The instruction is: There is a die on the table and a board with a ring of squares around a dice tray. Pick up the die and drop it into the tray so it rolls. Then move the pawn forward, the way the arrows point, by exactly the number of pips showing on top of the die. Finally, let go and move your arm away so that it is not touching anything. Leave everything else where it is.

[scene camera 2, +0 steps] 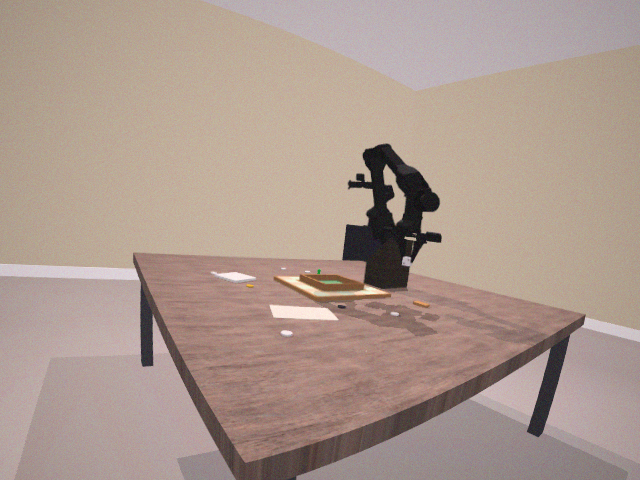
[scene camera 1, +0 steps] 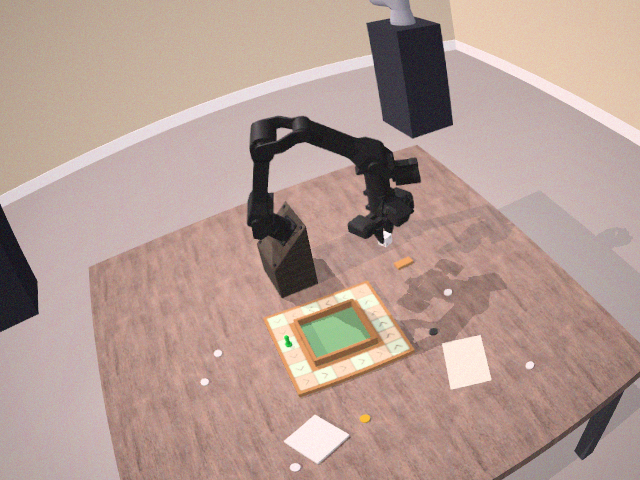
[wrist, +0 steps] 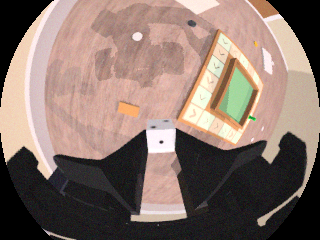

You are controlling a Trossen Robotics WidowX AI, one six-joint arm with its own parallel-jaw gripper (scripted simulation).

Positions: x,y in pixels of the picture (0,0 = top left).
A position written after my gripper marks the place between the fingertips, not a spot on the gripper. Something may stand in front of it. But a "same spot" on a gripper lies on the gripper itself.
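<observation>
My gripper is visible in scene camera 2 and in the wrist view, and I see it as well in scene camera 1 (385,240). On my gripper, (scene camera 2: 419,242) and (wrist: 68,156) are the same spot.
</observation>
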